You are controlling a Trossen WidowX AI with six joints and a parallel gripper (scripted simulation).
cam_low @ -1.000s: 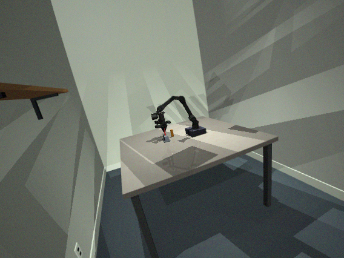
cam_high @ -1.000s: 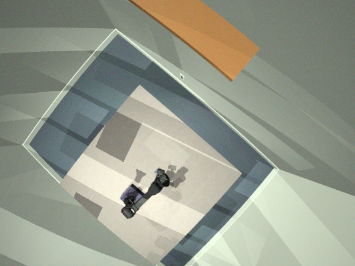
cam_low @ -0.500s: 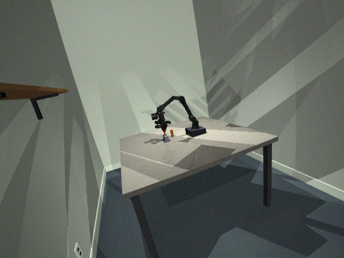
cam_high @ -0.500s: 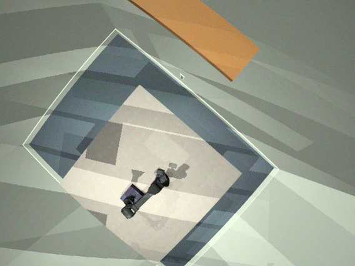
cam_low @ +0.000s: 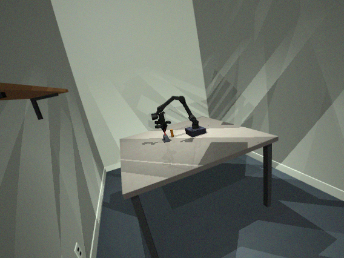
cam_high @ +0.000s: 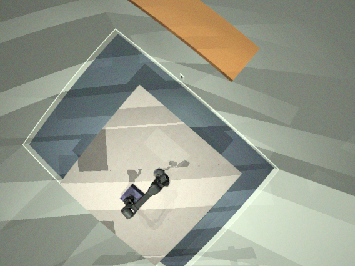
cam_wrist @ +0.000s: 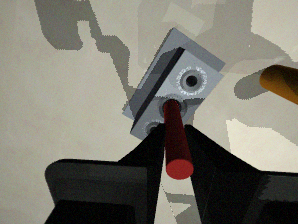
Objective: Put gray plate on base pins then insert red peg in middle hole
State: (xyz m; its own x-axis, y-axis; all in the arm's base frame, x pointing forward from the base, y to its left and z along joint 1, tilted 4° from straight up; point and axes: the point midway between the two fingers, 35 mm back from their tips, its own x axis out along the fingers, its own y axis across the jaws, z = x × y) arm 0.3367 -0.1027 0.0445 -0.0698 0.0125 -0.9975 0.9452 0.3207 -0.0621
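My gripper tip is right at the red peg. The rest, counted from my gripper tip: gray plate: 50 mm below; orange object: 110 mm behind, 60 mm to the right, 60 mm below.
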